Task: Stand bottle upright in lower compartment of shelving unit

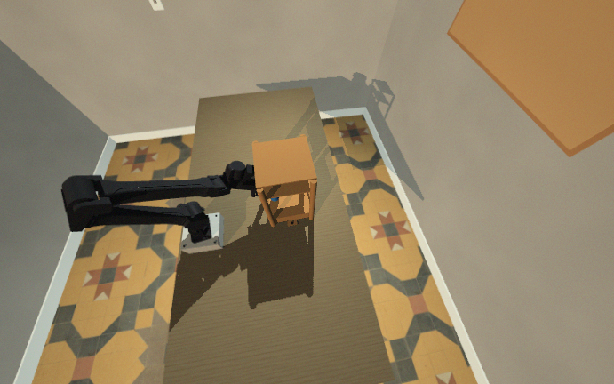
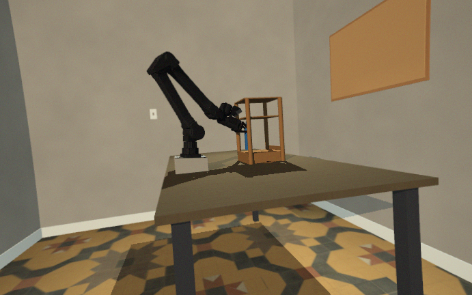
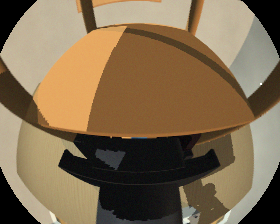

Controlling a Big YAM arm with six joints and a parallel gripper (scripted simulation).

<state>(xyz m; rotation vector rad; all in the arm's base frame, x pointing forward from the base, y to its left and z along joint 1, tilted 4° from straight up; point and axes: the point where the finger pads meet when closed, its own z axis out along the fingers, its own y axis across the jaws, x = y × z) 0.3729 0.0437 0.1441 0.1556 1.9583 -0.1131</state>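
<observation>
The blue bottle is right at my hand. Round my hand: wooden shelving unit (70 mm ahead, 20 mm to the right).
</observation>
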